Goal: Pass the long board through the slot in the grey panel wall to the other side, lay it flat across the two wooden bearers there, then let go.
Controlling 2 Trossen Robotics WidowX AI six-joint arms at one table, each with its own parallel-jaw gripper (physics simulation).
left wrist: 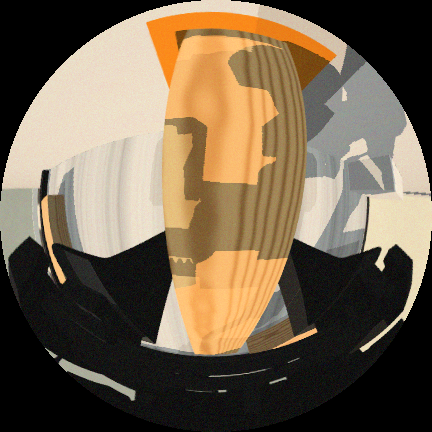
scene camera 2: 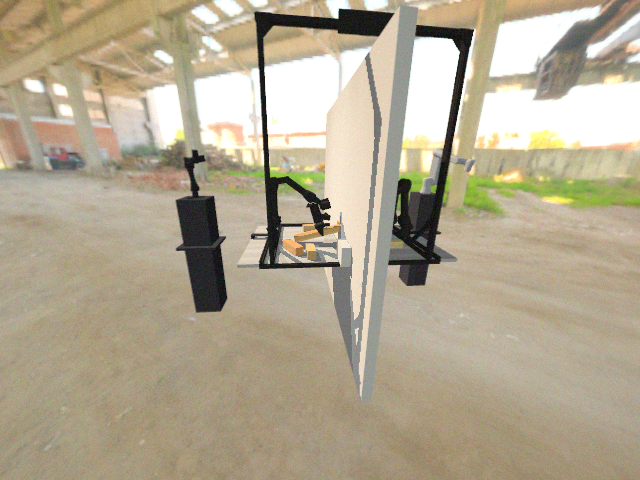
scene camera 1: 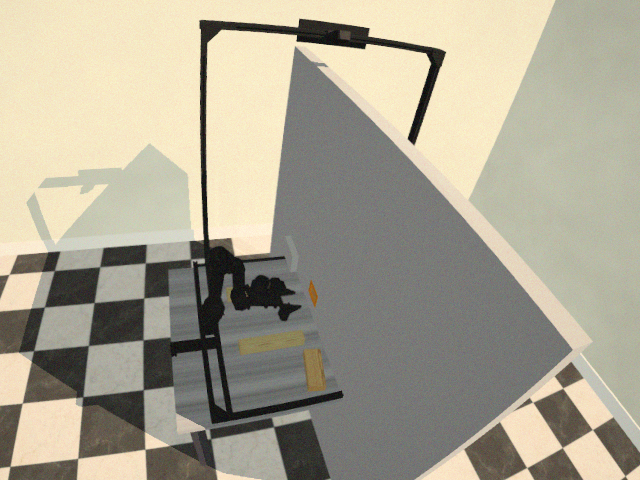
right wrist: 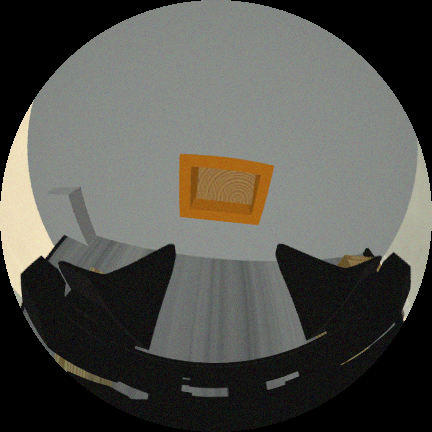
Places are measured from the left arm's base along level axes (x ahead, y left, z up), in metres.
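Pixels of known places: left gripper, fingertip midpoint: [left wrist: 224,232] [scene camera 2: 322,234]; right gripper, fingertip midpoint: [scene camera 1: 298,299] [right wrist: 227,250]; right arm's base, link origin: [scene camera 2: 404,236] [scene camera 1: 208,328].
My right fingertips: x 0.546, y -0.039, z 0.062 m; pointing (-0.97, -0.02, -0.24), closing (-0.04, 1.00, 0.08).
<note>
For each thing: its top centre in the pictures, then the offset to it from my right fingertips. "spot": a spot on its surface instead.
- orange-framed slot, surface spot: [right wrist: 186,187] spot: dy -0.043, dx -0.061, dz +0.021 m
- wooden block, top centre: [right wrist: 369,266] [scene camera 1: 314,367] dy +0.292, dx +0.010, dz -0.044 m
My left gripper [scene camera 2: 321,230] [left wrist: 224,232] is shut on the long board [scene camera 2: 306,236] [left wrist: 215,165] [right wrist: 225,186], which slopes up toward the panel wall [scene camera 1: 392,248] [scene camera 2: 351,103]. The board's far end meets the orange-framed slot [scene camera 1: 312,293] [left wrist: 215,21] [right wrist: 186,187]; its end face shows inside the frame in the right wrist view. On the other side, my right gripper [scene camera 1: 296,300] [right wrist: 227,250] is open and empty, facing the slot. One yellow wooden bearer [scene camera 1: 271,342] [scene camera 2: 396,243] lies beside the right arm; another [scene camera 1: 229,294] is mostly hidden behind it.
A wooden block [scene camera 1: 314,369] [right wrist: 355,261] lies near the panel's foot on the right arm's side. Wooden blocks [scene camera 2: 292,246] [scene camera 2: 310,251] lie on the left arm's side. Pale supports [scene camera 1: 293,253] [scene camera 2: 344,253] stand against the panel. A black frame [scene camera 1: 204,155] [scene camera 2: 264,118] surrounds the table.
</note>
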